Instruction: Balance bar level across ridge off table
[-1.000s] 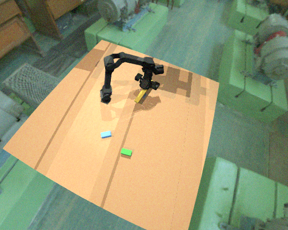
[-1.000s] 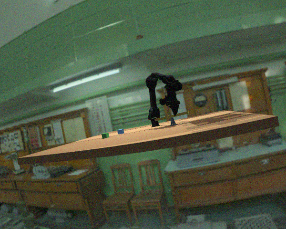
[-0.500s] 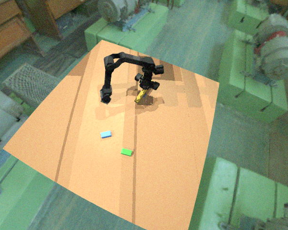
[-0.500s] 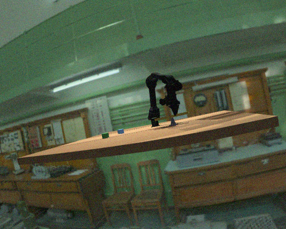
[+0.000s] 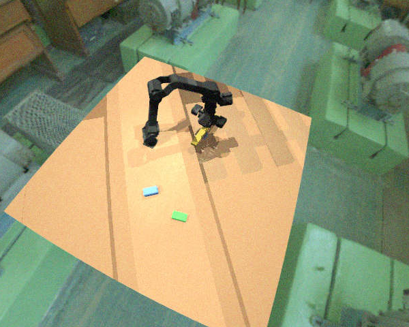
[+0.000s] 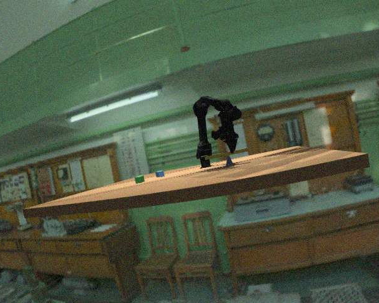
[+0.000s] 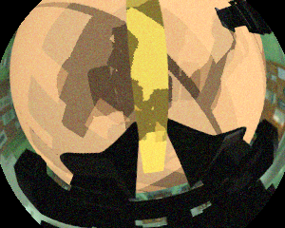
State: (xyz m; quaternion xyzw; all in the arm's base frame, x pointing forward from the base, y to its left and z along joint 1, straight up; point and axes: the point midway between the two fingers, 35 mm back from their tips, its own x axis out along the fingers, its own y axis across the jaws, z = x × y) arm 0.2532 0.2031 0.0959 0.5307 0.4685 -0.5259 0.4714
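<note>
My gripper tip is now 3 cm to the left of the yellow bar. The rest, counted from my gripper tip: blue block (10 cm behind, 45 cm to the right, 4 cm below); green block (8 cm ahead, 50 cm to the right, 4 cm below).
</note>
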